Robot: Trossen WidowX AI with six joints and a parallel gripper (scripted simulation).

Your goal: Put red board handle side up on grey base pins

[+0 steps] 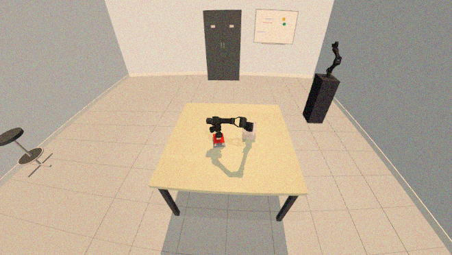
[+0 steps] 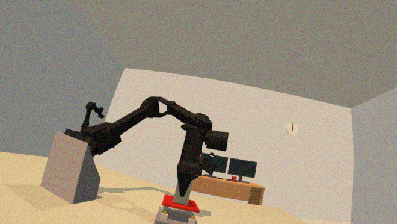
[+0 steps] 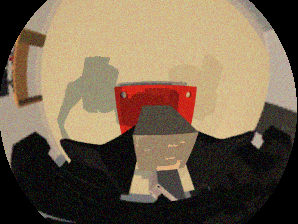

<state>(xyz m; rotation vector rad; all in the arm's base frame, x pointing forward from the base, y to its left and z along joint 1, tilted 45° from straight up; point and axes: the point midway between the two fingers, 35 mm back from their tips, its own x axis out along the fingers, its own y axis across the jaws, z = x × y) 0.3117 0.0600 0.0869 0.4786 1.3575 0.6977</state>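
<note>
Right now the grey base is 8 cm below my gripper tip. From my gripper tip the other things lie so: red board (1 cm below).
</note>
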